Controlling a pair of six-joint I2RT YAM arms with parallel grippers.
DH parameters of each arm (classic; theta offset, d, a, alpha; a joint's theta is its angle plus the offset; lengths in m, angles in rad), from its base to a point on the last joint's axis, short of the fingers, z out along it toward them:
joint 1: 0 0.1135 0.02 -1.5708
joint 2: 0 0 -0.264 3.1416
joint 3: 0.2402 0 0.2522 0
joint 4: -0.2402 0 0.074 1.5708
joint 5: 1.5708 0 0 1.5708
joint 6: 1.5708 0.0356 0 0
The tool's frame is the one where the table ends.
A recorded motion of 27 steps. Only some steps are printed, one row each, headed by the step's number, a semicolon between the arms.
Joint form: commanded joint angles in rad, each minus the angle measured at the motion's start. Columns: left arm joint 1, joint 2, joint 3, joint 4, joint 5, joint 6; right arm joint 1, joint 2, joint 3, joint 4, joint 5, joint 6.
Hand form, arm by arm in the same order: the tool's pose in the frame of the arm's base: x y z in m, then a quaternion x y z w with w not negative. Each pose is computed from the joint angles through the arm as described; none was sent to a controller.
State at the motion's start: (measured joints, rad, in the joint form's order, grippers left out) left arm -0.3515 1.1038 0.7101 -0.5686 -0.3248 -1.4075; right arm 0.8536 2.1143 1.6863 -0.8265 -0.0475 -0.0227
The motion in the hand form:
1: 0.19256 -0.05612 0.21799 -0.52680 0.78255 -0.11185 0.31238; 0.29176 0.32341 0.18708 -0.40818 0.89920 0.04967 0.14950
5: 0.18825 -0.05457 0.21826 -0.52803 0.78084 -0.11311 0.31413; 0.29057 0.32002 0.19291 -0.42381 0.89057 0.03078 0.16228
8: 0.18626 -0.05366 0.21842 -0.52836 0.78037 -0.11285 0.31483; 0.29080 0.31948 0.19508 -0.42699 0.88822 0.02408 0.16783
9: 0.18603 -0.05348 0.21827 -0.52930 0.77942 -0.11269 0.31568; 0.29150 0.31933 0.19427 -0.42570 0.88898 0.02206 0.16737
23: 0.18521 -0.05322 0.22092 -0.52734 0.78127 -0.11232 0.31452; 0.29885 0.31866 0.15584 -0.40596 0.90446 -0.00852 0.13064
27: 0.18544 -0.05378 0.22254 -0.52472 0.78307 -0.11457 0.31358; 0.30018 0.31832 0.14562 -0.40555 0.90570 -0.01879 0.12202
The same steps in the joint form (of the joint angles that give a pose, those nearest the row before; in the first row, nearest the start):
1: 0.0056 -0.0426 -0.0347 -0.0296 -0.0335 -0.0141; -0.0145 -0.0098 -0.0196 0.0086 0.0762 0.0050
5: 0.0052 -0.0660 -0.0457 -0.0380 -0.0359 -0.0171; -0.0145 -0.0310 -0.0303 0.0082 0.1147 -0.0376
8: 0.0059 -0.0767 -0.0502 -0.0435 -0.0372 -0.0170; -0.0145 -0.0357 -0.0296 0.0086 0.1298 -0.0481
9: 0.0060 -0.0781 -0.0517 -0.0427 -0.0394 -0.0189; -0.0156 -0.0328 -0.0281 0.0077 0.1333 -0.0467
23: 0.0064 -0.0833 -0.0430 -0.0580 -0.0363 -0.0141; -0.0265 0.0557 -0.0350 0.0096 0.1654 -0.0080
27: 0.0050 -0.0836 -0.0371 -0.0616 -0.0311 -0.0099; -0.0283 0.0791 -0.0371 0.0112 0.1774 -0.0078

